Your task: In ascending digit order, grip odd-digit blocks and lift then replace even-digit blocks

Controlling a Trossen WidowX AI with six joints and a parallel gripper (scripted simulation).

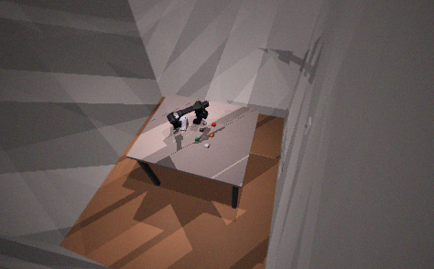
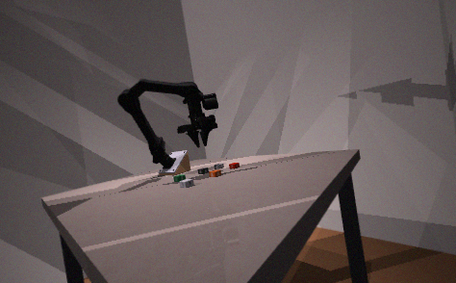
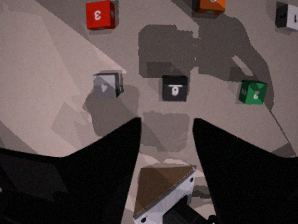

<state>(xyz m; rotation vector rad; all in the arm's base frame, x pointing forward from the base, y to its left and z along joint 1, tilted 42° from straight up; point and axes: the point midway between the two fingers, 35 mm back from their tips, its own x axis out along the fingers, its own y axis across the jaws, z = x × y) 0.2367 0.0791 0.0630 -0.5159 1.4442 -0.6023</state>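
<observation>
Right now the black block is 20 mm to the right of my gripper tip and 100 mm below it. Round my gripper tip: grey block 10 mm ahead, 80 mm to the left, 100 mm below; orange block 110 mm ahead, 60 mm to the right, 100 mm below; red block 100 mm ahead, 80 mm to the left, 100 mm below.
</observation>
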